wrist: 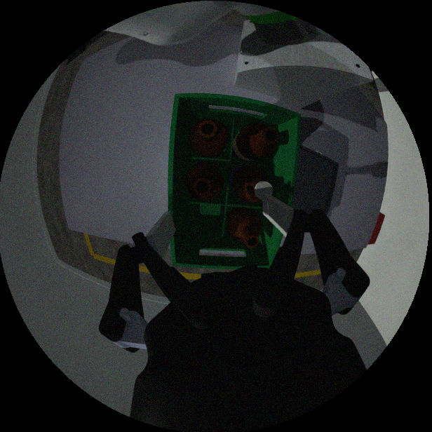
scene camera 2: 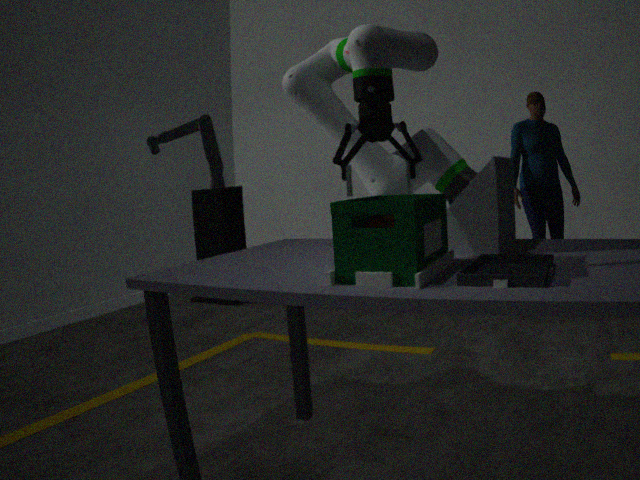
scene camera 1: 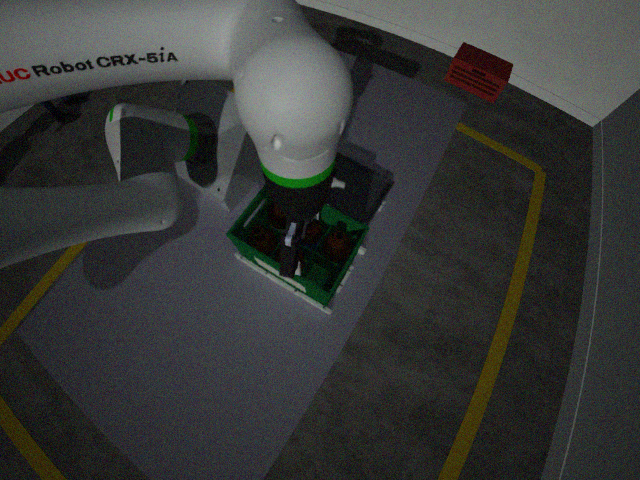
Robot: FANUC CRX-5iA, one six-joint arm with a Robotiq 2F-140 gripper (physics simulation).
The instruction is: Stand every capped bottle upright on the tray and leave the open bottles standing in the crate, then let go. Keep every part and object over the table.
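Frame: origin at the arm's base, x back, y right, z up, level; centimetres.
Seen in the pictures: gripper, fingertip midpoint: [scene camera 2: 379,195] [scene camera 1: 303,243]; arm's base, origin of the base link: [scene camera 2: 470,194] [scene camera 1: 199,139].
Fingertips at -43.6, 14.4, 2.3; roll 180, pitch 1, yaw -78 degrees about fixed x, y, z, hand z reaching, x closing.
Pixels of each thing's top centre, then the offset from my fingertips to it, as dx, dy, dz.
- green crate, middle of its top: [scene camera 2: 393,197] [scene camera 1: 297,230] +2.8, -2.3, -0.7
- dark tray, middle of its top: [scene camera 2: 510,263] [scene camera 1: 347,183] +1.3, -29.9, -15.6
The green crate [scene camera 1: 242,242] [scene camera 2: 382,250] [wrist: 172,165] stands on the table and holds several brown bottles. One bottle [wrist: 242,184] has a white cap and stands in the middle compartment of the column nearer the tray. Four others show dark open mouths, such as the bottle [wrist: 207,140] in a corner compartment. One compartment holds no bottle. The dark tray [scene camera 1: 356,191] [scene camera 2: 470,280] [wrist: 316,180] beside the crate holds no bottle. My gripper [scene camera 2: 380,187] [wrist: 217,211] is open and empty over the crate, fingertips near rim height; one fingertip overlaps the cap's edge in the wrist view.
White holders [scene camera 2: 373,279] edge the crate's base. The robot's base stands on the table behind the crate and tray. A red box [scene camera 1: 478,72] [wrist: 376,229] lies beyond the table. A person [scene camera 2: 542,160] stands in the background, and another dark arm [scene camera 2: 206,149] stands at the left.
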